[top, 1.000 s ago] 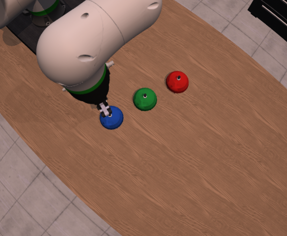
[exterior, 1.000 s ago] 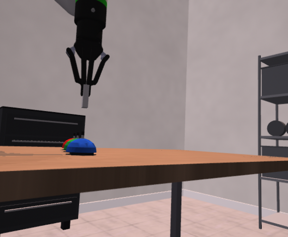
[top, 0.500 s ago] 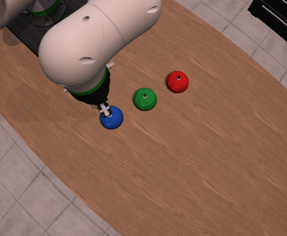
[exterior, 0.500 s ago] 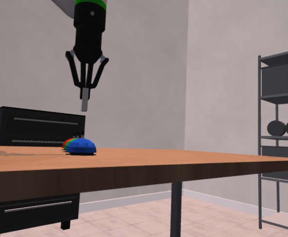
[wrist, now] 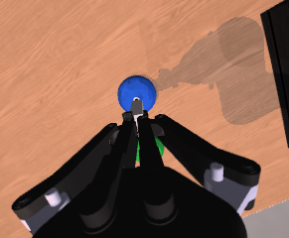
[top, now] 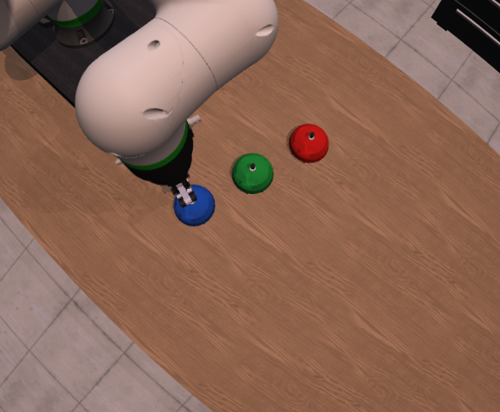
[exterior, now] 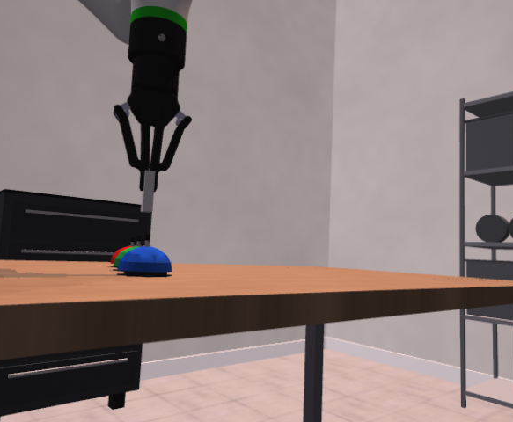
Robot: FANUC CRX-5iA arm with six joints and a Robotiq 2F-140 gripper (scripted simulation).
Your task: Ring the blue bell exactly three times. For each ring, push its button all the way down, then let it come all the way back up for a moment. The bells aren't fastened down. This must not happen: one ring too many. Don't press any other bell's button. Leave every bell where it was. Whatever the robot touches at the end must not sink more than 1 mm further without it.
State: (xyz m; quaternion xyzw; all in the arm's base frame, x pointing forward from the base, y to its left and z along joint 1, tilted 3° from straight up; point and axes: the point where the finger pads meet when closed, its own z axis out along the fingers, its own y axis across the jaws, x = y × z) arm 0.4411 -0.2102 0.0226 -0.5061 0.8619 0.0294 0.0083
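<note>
Right now the blue bell is 10 cm below my hand. The rest, counted from my hand: green bell 12 cm to the left, 10 cm below, 7 cm ahead; red bell 23 cm to the left, 14 cm ahead, 10 cm below.
</note>
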